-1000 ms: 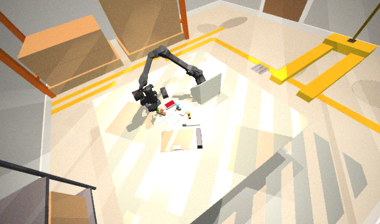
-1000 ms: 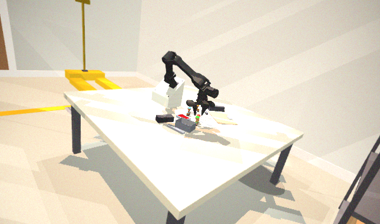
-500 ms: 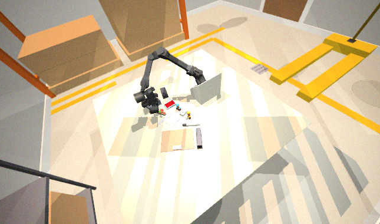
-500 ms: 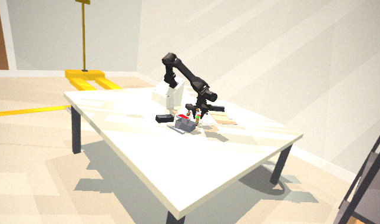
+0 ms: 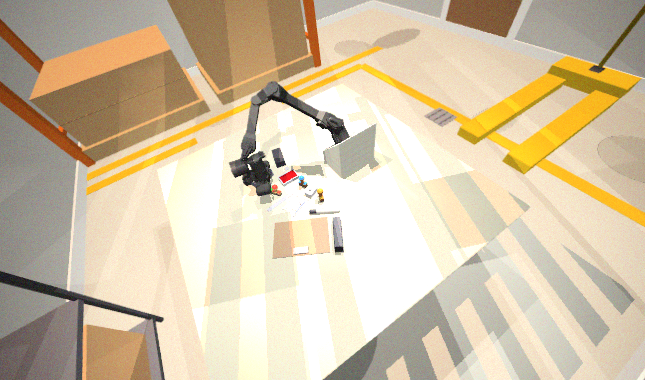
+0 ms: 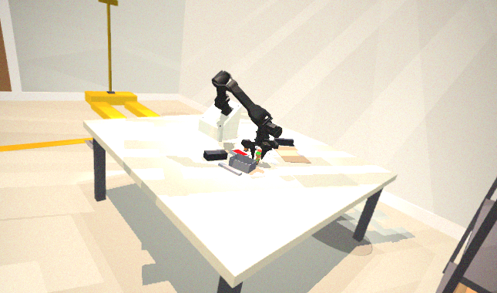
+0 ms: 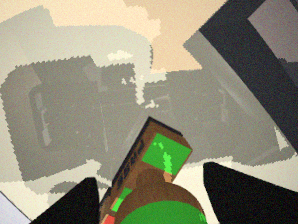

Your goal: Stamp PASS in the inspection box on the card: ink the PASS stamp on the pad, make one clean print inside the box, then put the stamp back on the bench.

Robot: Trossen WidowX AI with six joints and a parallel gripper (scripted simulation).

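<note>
Now: gripper tip 4 cm to the right of the red stamp and 2 cm past it. The rest, counted from my gripper tip: grey tray 10 cm to the right, 1 cm below; green stamp right at my gripper tip; red ink pad 11 cm behind, 2 cm to the right, 2 cm below.
</note>
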